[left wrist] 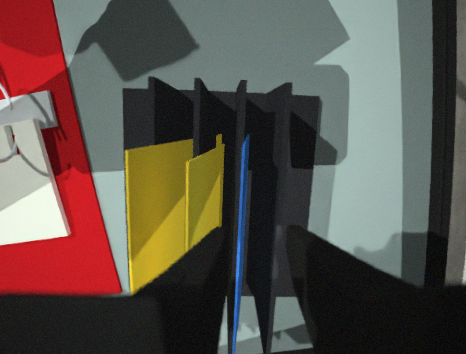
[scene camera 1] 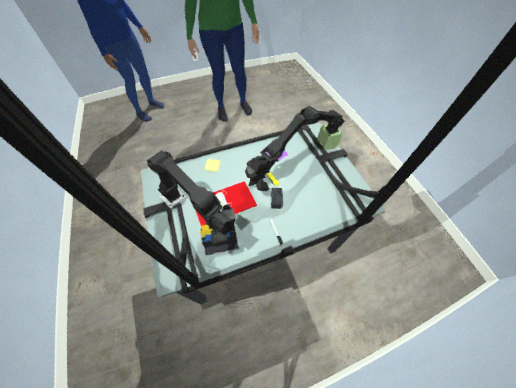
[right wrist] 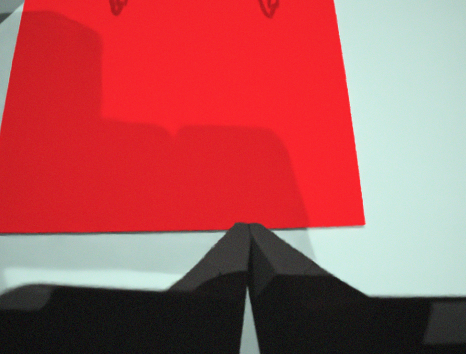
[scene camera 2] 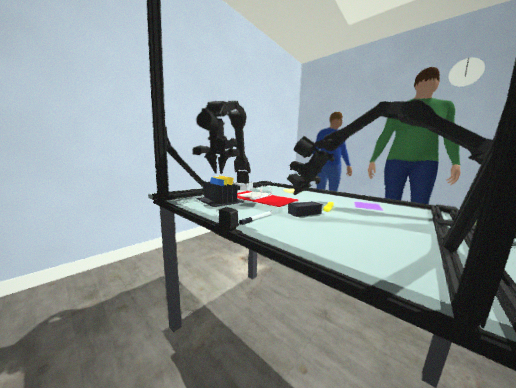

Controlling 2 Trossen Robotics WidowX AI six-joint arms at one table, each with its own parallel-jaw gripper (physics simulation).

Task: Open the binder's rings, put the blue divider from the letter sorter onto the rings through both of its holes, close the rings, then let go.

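Places are measured from the left arm's base along level axes (x left, y ahead, z down), in metres.
Where they show: left gripper, fingertip midpoint: (left wrist: 256, 237) (scene camera 2: 218, 173); right gripper, fingertip midpoint: (scene camera 1: 249, 185) (right wrist: 246, 235) (scene camera 2: 294, 194); left arm's base at its link origin: (scene camera 1: 172, 195) (scene camera 2: 242, 182); right arm's base at its link origin: (scene camera 1: 331, 129).
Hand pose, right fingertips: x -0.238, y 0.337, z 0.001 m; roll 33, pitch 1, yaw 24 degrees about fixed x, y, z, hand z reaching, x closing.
Each offset is from my right fingertips to the centre of the thing. "spot": to the spot under its first point.
The blue divider {dz -0.015, dx -0.114, dy -0.317 m} (left wrist: 241, 225) (scene camera 2: 217, 181) stands on edge in the black letter sorter {dz -0.002, dx -0.106, dy -0.300 m} (left wrist: 137, 115) (scene camera 2: 220, 194) (scene camera 1: 220, 246), beside two yellow dividers. My left gripper (left wrist: 256, 237) (scene camera 2: 218, 171) is partly open and empty above the sorter, pointing down. In the left wrist view its fingertips lie on either side of the blue divider's line. The red binder {spot: dz +0.033, dx -0.025, dy -0.054 m} (scene camera 1: 245, 197) (scene camera 2: 277, 201) (right wrist: 200, 75) lies open beside the sorter. Parts of its rings show at the left wrist view's edge; whether they are open I cannot tell. My right gripper (right wrist: 246, 235) (scene camera 2: 297, 192) is shut and empty above the binder's edge.
A black box {dz +0.018, dx -0.149, dy +0.056 m} (scene camera 1: 276, 198) (scene camera 2: 305, 209), a yellow object {dz +0.030, dx -0.030, dy +0.143 m} (scene camera 1: 272, 179) (scene camera 2: 328, 206) and a marker {dz +0.030, dx -0.273, dy -0.079 m} (scene camera 1: 275, 230) (scene camera 2: 257, 217) lie near the binder. A yellow note {dz +0.030, dx +0.274, dy -0.042 m} (scene camera 1: 212, 165) and a purple note {dz +0.035, dx +0.082, dy +0.308 m} (scene camera 1: 283, 155) (scene camera 2: 368, 205) lie farther off. Black frame bars edge the table.
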